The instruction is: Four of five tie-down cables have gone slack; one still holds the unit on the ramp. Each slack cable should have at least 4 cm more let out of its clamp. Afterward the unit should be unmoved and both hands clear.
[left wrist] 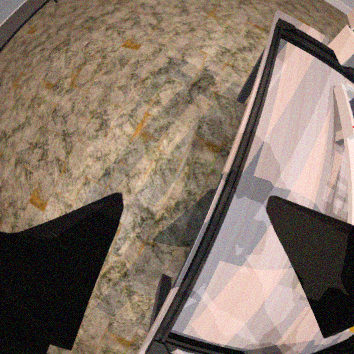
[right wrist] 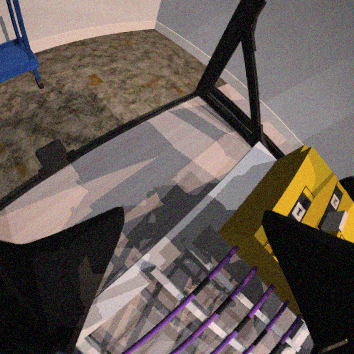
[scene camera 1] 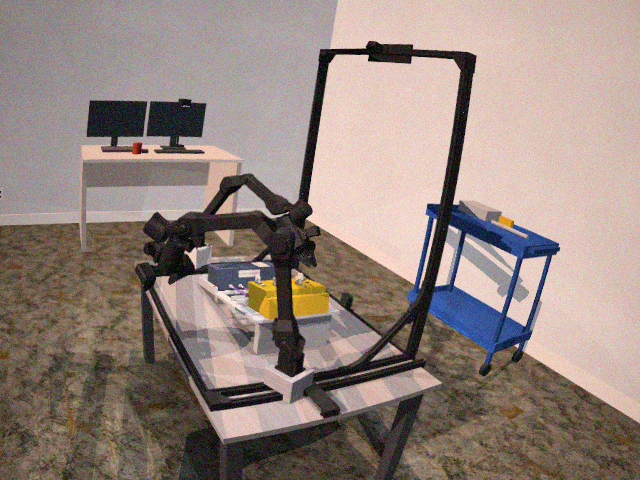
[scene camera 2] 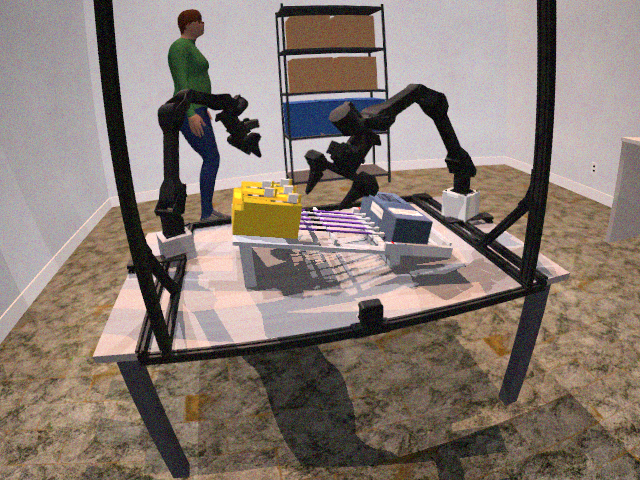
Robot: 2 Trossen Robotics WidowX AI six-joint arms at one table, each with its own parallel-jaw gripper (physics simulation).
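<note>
The yellow clamp block stands on the raised end of the white ramp, with pale levers on top; labels 1 and 2 show in the right wrist view. Several purple cables run from it towards the blue-grey unit, which sits on the sloping part. Which are slack I cannot tell. My right gripper is open and empty above the cables, between block and unit in scene camera 2. My left gripper is open and empty, high above and behind the block.
A black rail frame borders the table, with uprights at both ends. A small black camera sits on the front rail. A blue cart stands beside the table. A person stands behind it, near a shelf rack.
</note>
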